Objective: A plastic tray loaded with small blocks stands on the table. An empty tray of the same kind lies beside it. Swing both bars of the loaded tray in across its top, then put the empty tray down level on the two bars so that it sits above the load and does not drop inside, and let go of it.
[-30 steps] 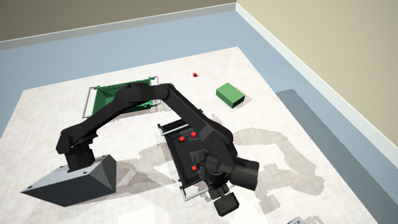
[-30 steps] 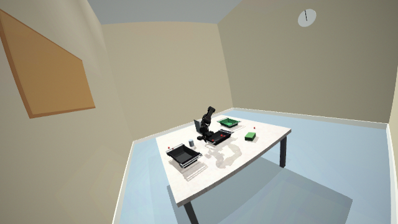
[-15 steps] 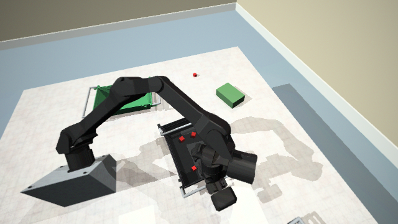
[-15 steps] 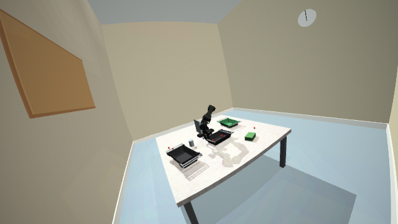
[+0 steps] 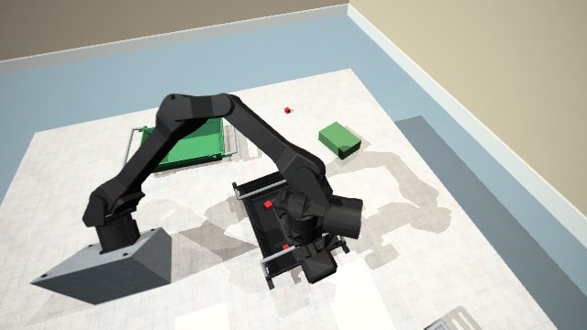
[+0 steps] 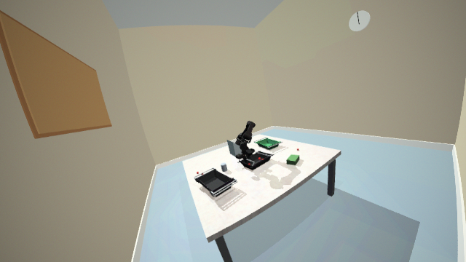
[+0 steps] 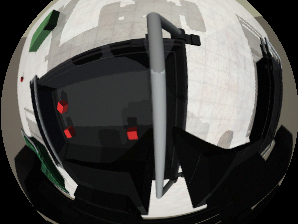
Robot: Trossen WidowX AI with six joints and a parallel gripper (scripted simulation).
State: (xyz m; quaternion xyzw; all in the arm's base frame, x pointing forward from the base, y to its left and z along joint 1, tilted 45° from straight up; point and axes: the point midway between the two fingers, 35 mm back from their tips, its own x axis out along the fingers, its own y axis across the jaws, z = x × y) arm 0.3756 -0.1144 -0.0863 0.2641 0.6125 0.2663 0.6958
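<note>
My gripper tip is now 49 cm to the right of the green tray, 23 cm past it and 2 cm above it. The rest, counted from my gripper tip: small red marker: 55 cm to the left, 16 cm ahead, 6 cm below; then grey cylinder: 17 cm to the right, 16 cm behind, 3 cm below; then dark green block: 32 cm to the left, 26 cm ahead, 4 cm below.
</note>
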